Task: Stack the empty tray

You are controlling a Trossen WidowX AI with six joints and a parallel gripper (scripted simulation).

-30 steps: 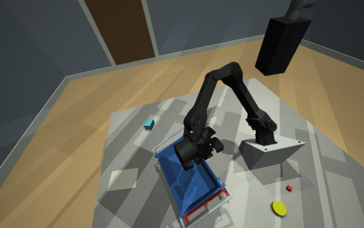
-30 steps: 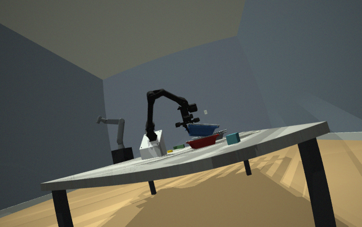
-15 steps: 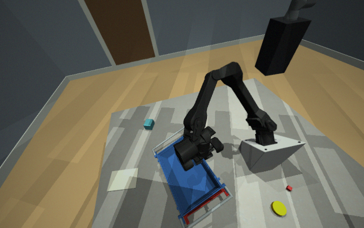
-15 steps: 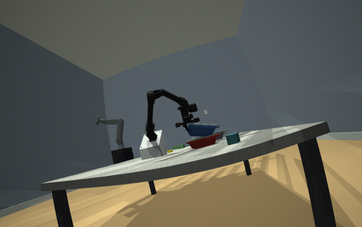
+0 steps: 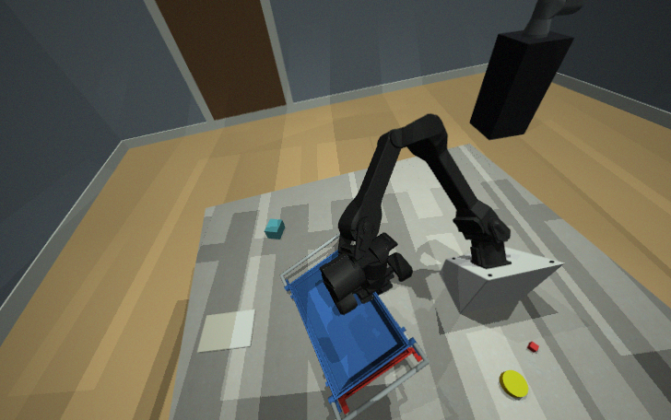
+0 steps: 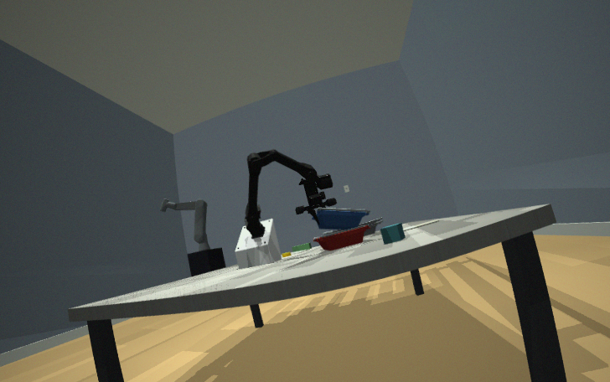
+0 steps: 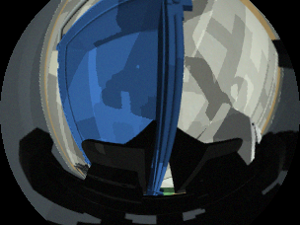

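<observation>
The blue tray lies 80 mm ahead of my gripper tip, 30 mm to the left of it and 10 mm above it. Also, from my gripper tip: yellow disc 280 mm behind, 220 mm to the left, 110 mm below; green block 290 mm behind, 550 mm to the left, 100 mm below; teal cube 280 mm ahead, 360 mm to the right, 100 mm below.
</observation>
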